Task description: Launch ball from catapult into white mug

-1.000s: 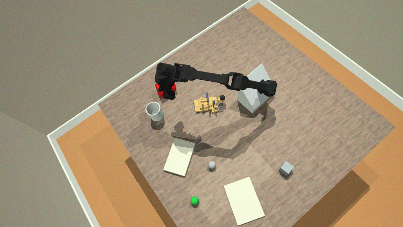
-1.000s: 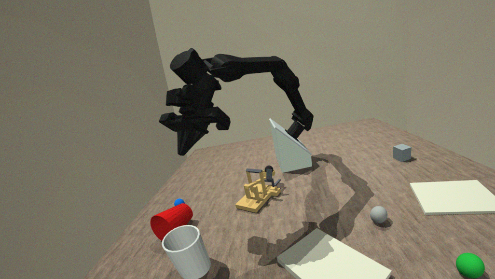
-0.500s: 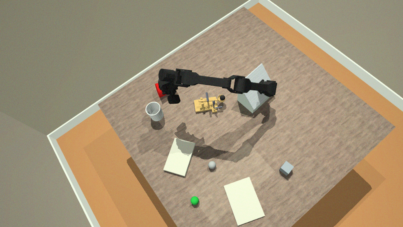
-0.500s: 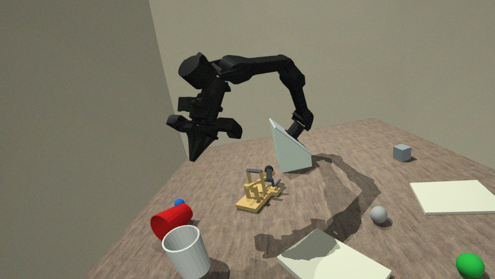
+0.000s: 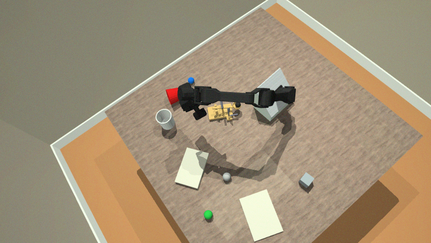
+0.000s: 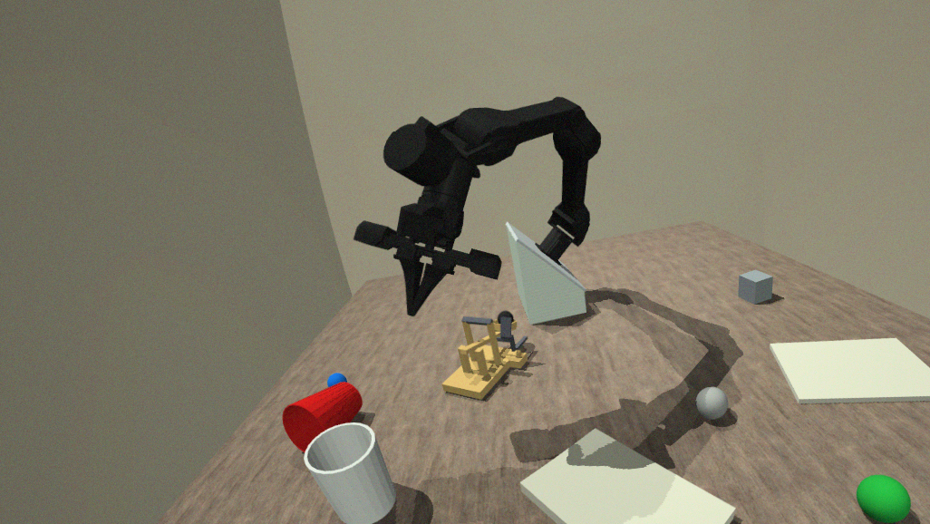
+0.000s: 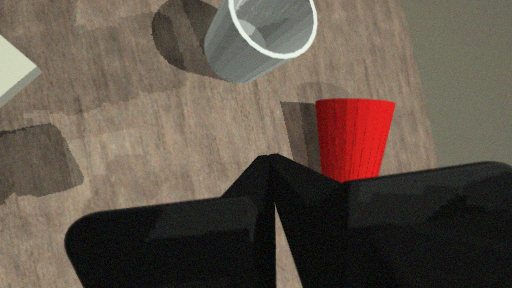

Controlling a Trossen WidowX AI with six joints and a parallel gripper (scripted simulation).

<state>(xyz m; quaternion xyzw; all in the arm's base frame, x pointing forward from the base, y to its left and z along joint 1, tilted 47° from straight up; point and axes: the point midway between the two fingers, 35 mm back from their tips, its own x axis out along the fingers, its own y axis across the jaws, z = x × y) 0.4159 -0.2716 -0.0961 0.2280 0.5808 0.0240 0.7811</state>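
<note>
My gripper tip is now 24 cm past the black ball, 14 cm above it and 13 cm to the right of it. Also, from my gripper tip: white mug: 18 cm below, 11 cm to the right, 11 cm ahead; blue ball: 22 cm to the right, 19 cm below, 18 cm behind; wooden catapult: 18 cm behind, 15 cm below, 11 cm to the left.
</note>
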